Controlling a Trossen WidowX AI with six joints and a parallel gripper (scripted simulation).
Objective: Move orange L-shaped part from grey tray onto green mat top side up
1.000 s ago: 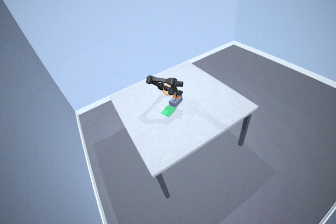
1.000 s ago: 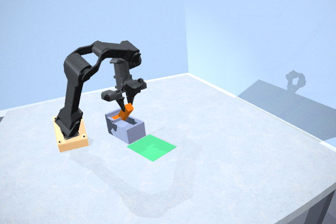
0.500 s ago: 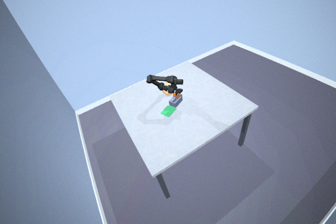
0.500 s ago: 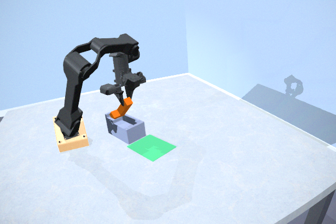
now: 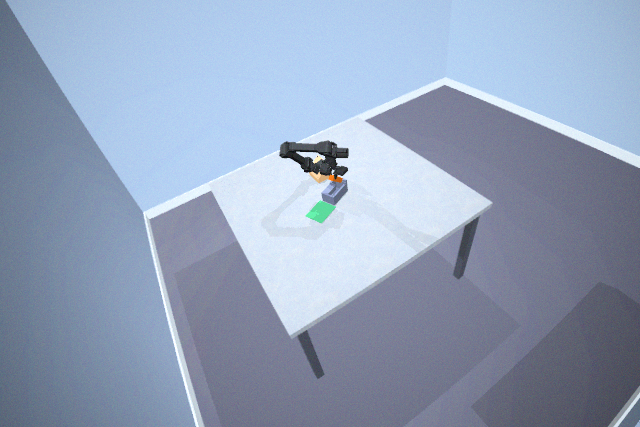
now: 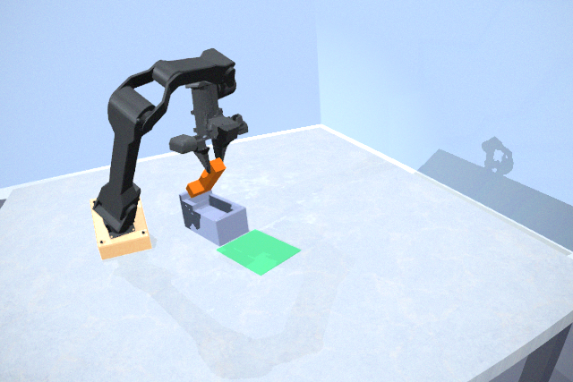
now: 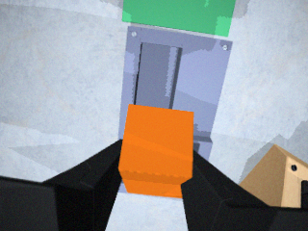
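Now: gripper tip 17 cm above the green mat, 14 cm to the left of it and 3 cm short of it. Round my gripper tip: orange l-shaped part: 3 cm to the left, 3 cm below, 3 cm behind.
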